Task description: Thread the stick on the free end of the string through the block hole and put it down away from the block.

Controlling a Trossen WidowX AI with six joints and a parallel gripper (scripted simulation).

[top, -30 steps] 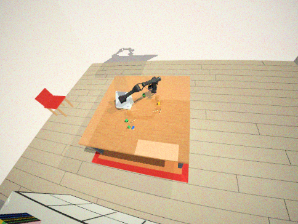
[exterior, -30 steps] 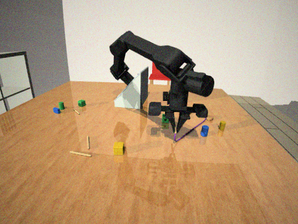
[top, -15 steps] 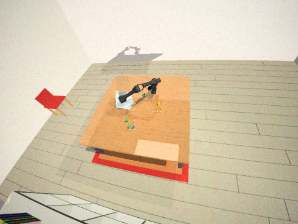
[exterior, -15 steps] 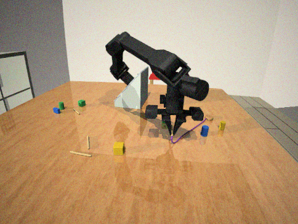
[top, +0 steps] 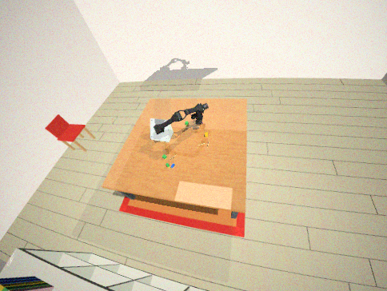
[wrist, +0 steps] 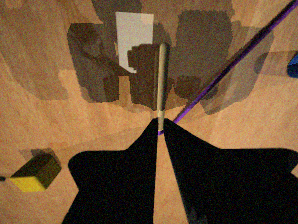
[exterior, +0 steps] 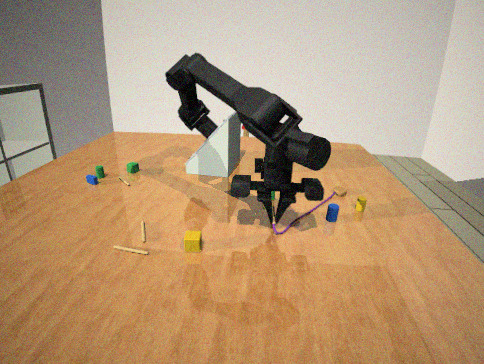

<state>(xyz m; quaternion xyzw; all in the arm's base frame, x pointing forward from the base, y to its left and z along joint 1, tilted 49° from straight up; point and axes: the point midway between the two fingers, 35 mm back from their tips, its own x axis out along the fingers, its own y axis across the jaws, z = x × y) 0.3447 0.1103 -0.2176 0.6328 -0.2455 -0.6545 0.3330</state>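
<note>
Right now my gripper tip is 160 mm past the green block and 30 mm to the left of it. From my gripper tip the other things lie so: yellow cylinder (220 mm to the left, 140 mm behind); then blue cylinder (140 mm to the left, 70 mm behind); then yellow cube (150 mm to the right, 100 mm ahead).
</note>
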